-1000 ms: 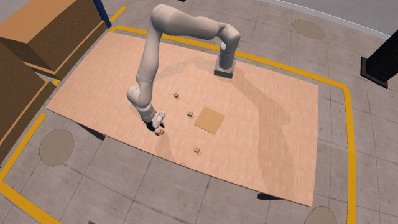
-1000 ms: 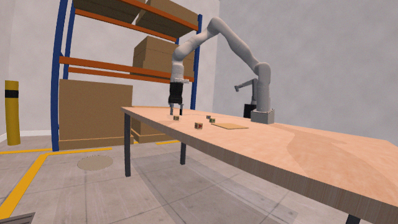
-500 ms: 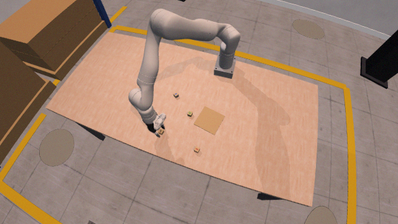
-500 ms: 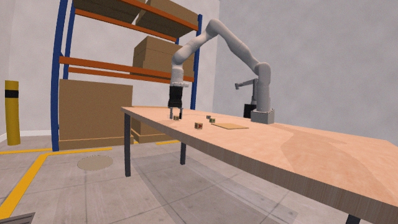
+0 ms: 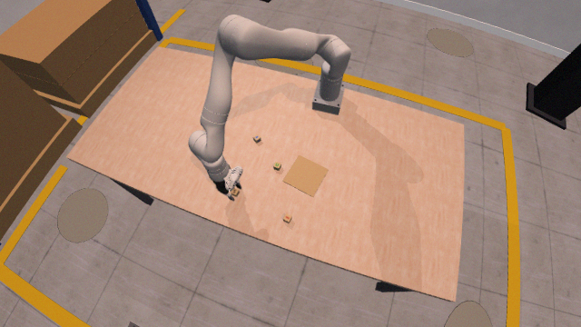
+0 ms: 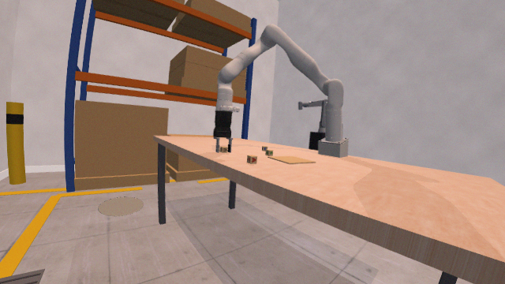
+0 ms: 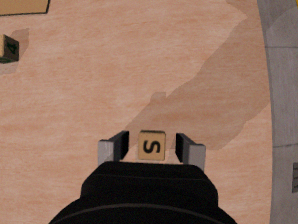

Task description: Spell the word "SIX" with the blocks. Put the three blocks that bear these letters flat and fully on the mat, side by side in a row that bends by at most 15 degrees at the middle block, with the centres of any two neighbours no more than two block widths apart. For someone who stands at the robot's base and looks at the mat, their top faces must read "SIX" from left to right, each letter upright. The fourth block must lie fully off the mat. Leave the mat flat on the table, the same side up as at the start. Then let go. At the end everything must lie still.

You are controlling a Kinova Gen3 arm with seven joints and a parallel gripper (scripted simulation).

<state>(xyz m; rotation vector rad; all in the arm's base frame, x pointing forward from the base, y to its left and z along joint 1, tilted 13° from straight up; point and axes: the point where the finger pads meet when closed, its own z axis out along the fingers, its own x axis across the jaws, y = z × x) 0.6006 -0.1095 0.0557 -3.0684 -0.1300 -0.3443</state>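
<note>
Right now my hand is 22 cm past the tan mat, 20 cm to the right of it and 2 cm above it. Also, from my hand: block (2 cm behind, 23 cm to the left).
</note>
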